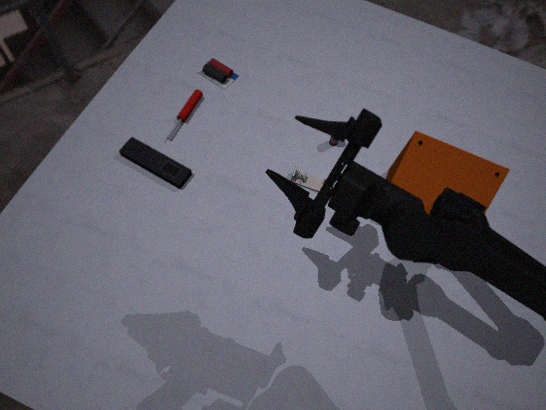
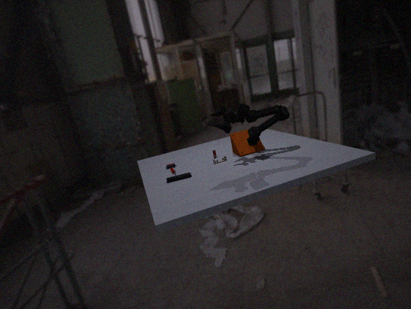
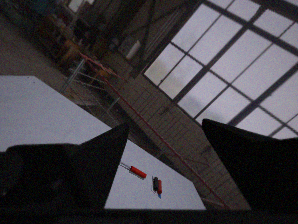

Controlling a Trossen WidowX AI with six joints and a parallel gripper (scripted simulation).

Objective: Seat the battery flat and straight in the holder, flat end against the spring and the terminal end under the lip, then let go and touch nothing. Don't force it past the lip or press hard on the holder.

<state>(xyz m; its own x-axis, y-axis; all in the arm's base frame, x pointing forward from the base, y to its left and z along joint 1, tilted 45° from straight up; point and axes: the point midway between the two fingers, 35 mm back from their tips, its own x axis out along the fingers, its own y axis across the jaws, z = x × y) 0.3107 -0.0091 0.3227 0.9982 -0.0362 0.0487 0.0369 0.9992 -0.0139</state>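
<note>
Right now my gripper tip is 40 mm past the battery, 300 mm to the left of it and 300 mm above it. Also, from my gripper tip: red-handled screwdriver: 300 mm ahead, 170 mm to the right, 320 mm below; black bar: 280 mm ahead, 30 mm to the right, 320 mm below.
</note>
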